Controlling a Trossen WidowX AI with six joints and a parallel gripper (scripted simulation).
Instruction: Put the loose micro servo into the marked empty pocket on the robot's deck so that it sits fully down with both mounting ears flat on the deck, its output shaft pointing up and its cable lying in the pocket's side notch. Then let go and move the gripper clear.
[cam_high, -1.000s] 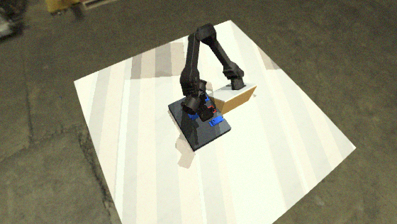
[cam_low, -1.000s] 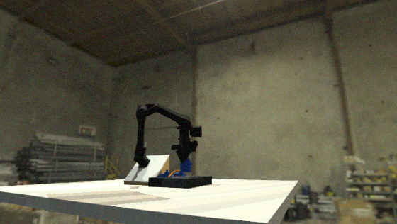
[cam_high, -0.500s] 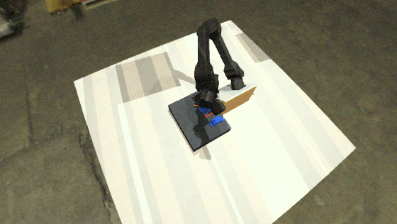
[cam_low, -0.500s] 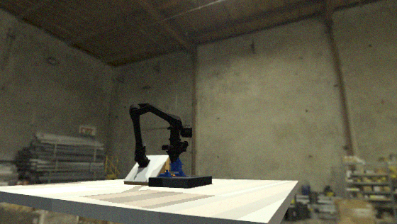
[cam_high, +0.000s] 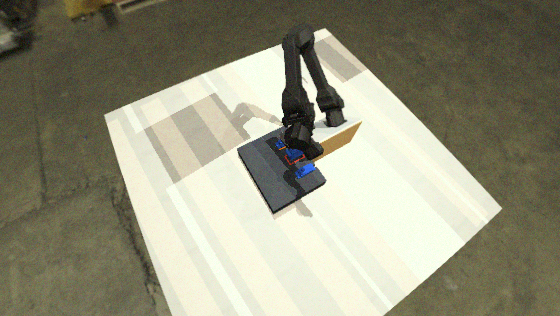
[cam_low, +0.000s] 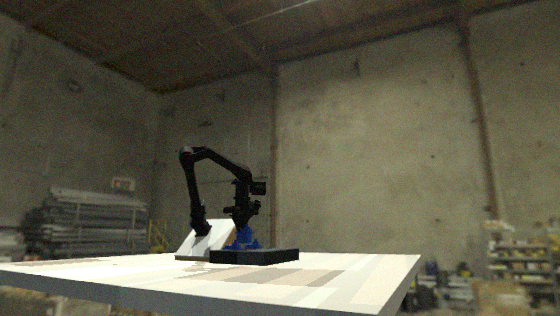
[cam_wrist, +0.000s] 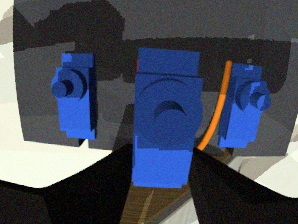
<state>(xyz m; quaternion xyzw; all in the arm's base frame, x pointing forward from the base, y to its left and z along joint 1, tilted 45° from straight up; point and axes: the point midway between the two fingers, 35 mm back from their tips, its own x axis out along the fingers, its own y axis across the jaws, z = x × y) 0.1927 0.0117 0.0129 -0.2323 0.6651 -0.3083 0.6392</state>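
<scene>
The dark deck is 12 cm ahead of my gripper tip, 1 cm to the right of it and 9 cm below it.
</scene>
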